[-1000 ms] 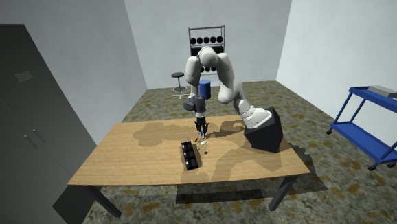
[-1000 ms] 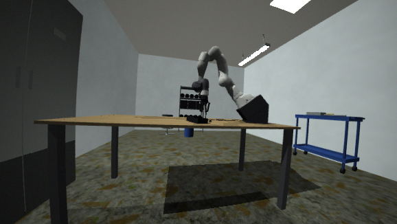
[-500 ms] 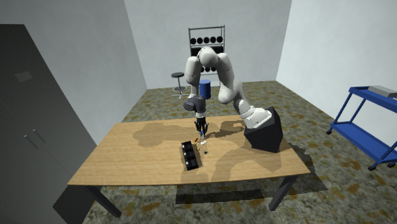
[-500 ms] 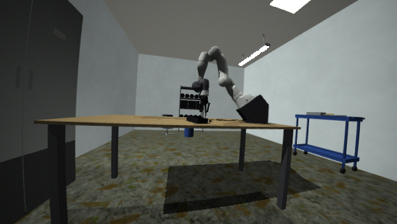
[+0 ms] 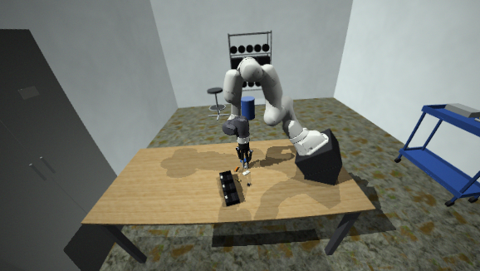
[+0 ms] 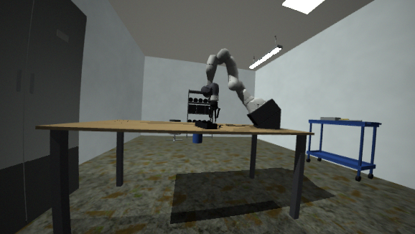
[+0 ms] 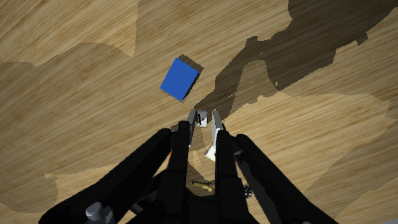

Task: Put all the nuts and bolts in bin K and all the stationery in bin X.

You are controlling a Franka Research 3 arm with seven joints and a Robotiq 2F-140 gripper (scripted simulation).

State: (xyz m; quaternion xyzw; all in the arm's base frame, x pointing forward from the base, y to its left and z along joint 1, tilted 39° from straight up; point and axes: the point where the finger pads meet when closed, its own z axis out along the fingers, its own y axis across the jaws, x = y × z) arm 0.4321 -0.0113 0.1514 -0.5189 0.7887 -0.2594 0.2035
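Right now the grey piece is 30 mm below my hand. Also, from my hand: orange cylinder: 70 mm ahead, 30 mm below, 20 mm to the left; then flat blue block: 70 mm to the right, 30 mm below, 10 mm ahead; then white domino: 60 mm to the left, 30 mm below.
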